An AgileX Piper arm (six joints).
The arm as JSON. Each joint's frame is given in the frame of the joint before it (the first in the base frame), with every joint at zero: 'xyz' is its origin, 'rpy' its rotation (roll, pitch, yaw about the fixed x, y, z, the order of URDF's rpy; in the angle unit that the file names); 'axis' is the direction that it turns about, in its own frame. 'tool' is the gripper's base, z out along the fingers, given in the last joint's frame.
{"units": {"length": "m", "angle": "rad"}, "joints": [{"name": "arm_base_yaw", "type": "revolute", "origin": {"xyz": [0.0, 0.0, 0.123], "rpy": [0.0, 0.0, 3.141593]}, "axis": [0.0, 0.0, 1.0]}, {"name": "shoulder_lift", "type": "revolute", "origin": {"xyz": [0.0, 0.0, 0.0], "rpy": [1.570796, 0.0, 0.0]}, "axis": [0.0, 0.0, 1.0]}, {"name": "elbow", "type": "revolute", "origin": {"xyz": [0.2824, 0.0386, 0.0], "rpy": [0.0, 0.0, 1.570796]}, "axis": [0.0, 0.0, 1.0]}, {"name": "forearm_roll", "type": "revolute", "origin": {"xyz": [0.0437, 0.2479, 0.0], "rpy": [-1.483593, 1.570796, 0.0]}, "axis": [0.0, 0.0, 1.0]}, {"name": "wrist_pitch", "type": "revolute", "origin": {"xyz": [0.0, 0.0, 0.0], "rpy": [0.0, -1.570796, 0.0]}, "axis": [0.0, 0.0, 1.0]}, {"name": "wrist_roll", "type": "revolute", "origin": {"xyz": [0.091, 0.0, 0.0], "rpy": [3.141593, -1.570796, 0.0]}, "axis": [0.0, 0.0, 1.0]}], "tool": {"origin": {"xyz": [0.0, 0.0, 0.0], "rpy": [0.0, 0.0, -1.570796]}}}
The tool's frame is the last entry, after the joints.
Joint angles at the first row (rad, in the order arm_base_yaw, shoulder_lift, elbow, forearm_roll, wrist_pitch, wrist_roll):
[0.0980 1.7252 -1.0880 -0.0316 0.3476 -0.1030]
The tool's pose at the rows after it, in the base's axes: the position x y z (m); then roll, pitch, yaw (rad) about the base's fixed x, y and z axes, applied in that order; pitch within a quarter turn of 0, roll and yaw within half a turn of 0:
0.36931, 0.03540, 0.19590, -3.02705, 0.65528, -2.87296
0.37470, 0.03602, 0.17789, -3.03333, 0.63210, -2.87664
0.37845, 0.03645, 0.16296, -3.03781, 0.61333, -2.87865
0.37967, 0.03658, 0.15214, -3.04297, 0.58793, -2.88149
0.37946, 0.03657, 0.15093, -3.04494, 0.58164, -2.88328
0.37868, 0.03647, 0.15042, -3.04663, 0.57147, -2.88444
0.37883, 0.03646, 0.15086, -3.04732, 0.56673, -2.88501
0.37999, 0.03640, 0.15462, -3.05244, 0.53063, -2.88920
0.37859, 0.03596, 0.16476, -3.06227, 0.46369, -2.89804
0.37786, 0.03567, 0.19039, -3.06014, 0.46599, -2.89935
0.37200, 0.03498, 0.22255, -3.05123, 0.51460, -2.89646
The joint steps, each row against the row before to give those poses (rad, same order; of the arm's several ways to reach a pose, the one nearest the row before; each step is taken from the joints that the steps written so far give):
[0.0000 0.0526 -0.0008 -0.0010 -0.0421 -0.0009]
[0.0000 0.0524 0.0000 -0.0001 -0.0287 0.0009]
[0.0000 0.0428 0.0000 0.0000 -0.0237 -0.0001]
[0.0000 0.0288 0.0000 0.0000 -0.0031 0.0000]
[0.0000 0.0027 0.0000 0.0010 0.0038 0.0000]
[0.0000 0.0000 0.0000 -0.0001 0.0103 0.0000]
[0.0000 0.0000 -0.0034 0.0000 0.0081 0.0001]
[0.0000 0.0000 -0.0269 0.0000 0.0633 0.0000]
[0.0000 -0.0139 -0.0401 0.0007 0.1215 0.0008]
[0.0000 -0.0469 -0.0438 0.0000 0.0883 0.0000]
[0.0000 -0.0744 -0.0228 0.0000 0.0479 0.0000]

